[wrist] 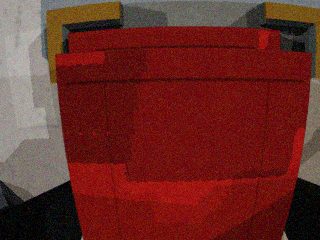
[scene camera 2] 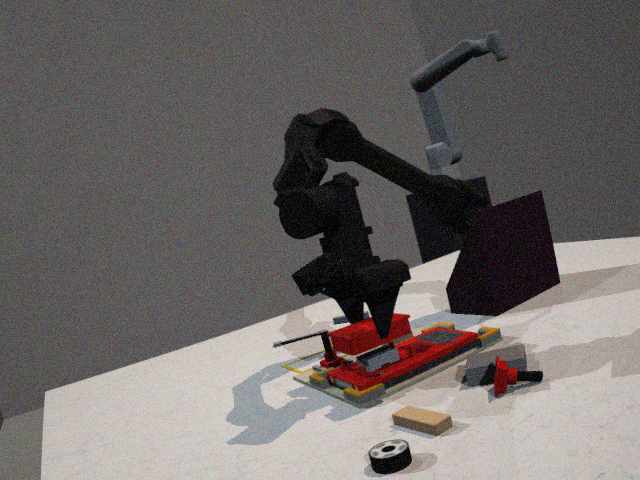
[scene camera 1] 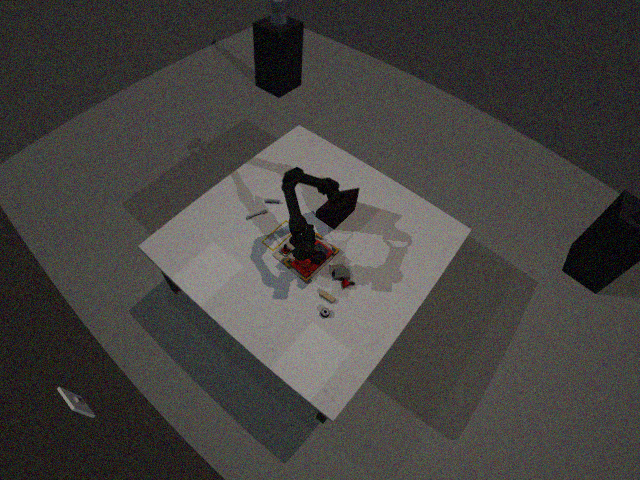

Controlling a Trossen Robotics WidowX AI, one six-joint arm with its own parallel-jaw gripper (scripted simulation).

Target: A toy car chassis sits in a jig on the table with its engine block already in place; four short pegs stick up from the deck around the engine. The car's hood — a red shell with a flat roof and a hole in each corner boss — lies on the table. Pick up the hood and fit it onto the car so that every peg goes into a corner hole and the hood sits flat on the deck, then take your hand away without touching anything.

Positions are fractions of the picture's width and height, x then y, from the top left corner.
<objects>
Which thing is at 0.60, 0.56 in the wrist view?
A red hood.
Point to a red hood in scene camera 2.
At 0.55, 0.71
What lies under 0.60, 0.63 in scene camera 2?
My gripper.
</objects>
